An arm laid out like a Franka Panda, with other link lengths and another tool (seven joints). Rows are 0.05 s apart.
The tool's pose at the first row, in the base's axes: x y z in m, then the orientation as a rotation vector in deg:
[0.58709, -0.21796, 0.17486, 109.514, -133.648, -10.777]
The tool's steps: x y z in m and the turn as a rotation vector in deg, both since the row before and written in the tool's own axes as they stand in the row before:
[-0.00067, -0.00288, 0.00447, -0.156, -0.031, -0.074]
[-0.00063, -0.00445, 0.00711, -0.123, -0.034, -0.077]
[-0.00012, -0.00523, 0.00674, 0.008, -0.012, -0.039]
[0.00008, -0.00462, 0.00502, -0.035, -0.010, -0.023]
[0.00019, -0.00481, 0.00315, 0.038, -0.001, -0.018]
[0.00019, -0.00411, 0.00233, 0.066, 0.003, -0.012]
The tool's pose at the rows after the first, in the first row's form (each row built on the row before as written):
[0.58924, -0.21777, 0.16995, 109.543, -133.516, -10.991]
[0.59243, -0.21786, 0.16217, 109.591, -133.401, -11.171]
[0.59632, -0.21860, 0.15461, 109.646, -133.377, -11.178]
[0.59989, -0.21945, 0.14886, 109.661, -133.343, -11.230]
[0.60394, -0.22048, 0.14491, 109.700, -133.348, -11.190]
[0.60746, -0.22140, 0.14189, 109.744, -133.371, -11.114]

